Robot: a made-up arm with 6 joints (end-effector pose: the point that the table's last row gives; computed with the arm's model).
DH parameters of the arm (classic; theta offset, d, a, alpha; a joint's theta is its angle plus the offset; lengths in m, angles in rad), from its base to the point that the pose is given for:
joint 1: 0 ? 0 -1.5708
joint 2: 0.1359 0 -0.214 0
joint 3: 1.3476 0 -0.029 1.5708
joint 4: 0 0.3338 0 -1.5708
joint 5: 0 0 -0.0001 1.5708
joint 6: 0 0.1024 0 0
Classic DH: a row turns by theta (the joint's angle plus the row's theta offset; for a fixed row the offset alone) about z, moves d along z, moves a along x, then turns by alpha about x.
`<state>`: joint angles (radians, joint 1 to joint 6).
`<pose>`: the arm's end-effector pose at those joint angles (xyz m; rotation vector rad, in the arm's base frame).
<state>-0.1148 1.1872 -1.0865 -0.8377 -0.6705 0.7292</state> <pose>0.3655 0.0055 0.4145 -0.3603 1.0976 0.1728</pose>
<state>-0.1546 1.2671 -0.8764 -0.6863 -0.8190 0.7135</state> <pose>0.3783 -0.0109 0.3143 -0.2105 1.2174 0.3268</pose>
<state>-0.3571 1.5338 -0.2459 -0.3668 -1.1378 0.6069</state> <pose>0.2603 -0.0615 0.0447 0.4129 1.6149 0.3431</pose>
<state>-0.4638 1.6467 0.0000 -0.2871 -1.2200 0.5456</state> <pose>0.1646 -0.0519 -0.0173 0.6758 1.7953 0.2457</pose>
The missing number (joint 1, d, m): 0.141
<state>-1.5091 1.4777 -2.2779 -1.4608 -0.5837 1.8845</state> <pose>0.0713 -0.2426 0.7021 0.1833 0.8210 -0.8259</pose>
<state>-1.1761 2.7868 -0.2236 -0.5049 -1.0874 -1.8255</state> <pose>0.0313 0.0391 -0.1333 -1.2096 2.4138 -0.2031</pose>
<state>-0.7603 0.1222 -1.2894 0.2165 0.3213 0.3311</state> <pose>-0.0463 0.0536 0.6045 0.3290 0.5429 -0.1945</pose>
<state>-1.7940 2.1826 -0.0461 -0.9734 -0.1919 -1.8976</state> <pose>0.0200 0.0148 -0.1061 -1.3727 2.4011 0.2249</pose>
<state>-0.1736 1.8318 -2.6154 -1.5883 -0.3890 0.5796</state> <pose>0.3387 -0.0199 0.6844 -0.6510 0.5077 -0.9820</pose>
